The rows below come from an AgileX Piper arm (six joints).
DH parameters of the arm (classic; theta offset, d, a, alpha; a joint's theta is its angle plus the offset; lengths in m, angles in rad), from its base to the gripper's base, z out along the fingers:
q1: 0 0.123 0 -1.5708
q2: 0.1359 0 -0.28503 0
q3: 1.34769 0 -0.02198 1.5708
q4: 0 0.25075 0 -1.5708
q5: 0 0 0 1.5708
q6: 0 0.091 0 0
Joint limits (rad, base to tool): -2.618..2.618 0..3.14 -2.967..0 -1.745..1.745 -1.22..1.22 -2.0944..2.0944
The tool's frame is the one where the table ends.
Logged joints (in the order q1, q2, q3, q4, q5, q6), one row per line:
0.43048, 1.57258, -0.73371, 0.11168, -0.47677, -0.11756
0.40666, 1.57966, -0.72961, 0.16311, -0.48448, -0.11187
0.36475, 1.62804, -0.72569, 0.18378, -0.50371, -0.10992
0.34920, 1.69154, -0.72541, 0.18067, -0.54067, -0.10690
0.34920, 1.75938, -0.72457, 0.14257, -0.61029, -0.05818
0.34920, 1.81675, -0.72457, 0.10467, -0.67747, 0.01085
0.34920, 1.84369, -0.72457, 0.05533, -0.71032, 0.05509
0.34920, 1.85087, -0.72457, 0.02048, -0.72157, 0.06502
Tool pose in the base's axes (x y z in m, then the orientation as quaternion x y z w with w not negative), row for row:
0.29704, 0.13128, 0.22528, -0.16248, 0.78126, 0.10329, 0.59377
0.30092, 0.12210, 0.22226, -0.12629, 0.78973, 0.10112, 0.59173
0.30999, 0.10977, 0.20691, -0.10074, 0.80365, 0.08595, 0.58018
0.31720, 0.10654, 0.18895, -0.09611, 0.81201, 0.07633, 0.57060
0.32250, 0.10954, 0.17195, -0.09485, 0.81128, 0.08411, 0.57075
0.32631, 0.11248, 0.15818, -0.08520, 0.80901, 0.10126, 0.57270
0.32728, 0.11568, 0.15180, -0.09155, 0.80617, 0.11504, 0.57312
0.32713, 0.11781, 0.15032, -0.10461, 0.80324, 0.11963, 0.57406
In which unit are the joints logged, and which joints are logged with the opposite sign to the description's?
The joints are logged in radians. Opposite sign: none.
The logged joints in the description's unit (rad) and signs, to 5 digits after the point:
0.43048, 1.57258, -0.73371, 0.11168, -0.47677, -0.11756
0.40666, 1.57966, -0.72961, 0.16311, -0.48448, -0.11187
0.36475, 1.62804, -0.72569, 0.18378, -0.50371, -0.10992
0.34920, 1.69154, -0.72541, 0.18067, -0.54067, -0.10690
0.34920, 1.75938, -0.72457, 0.14257, -0.61029, -0.05818
0.34920, 1.81675, -0.72457, 0.10467, -0.67747, 0.01085
0.34920, 1.84369, -0.72457, 0.05533, -0.71032, 0.05509
0.34920, 1.85087, -0.72457, 0.02048, -0.72157, 0.06502

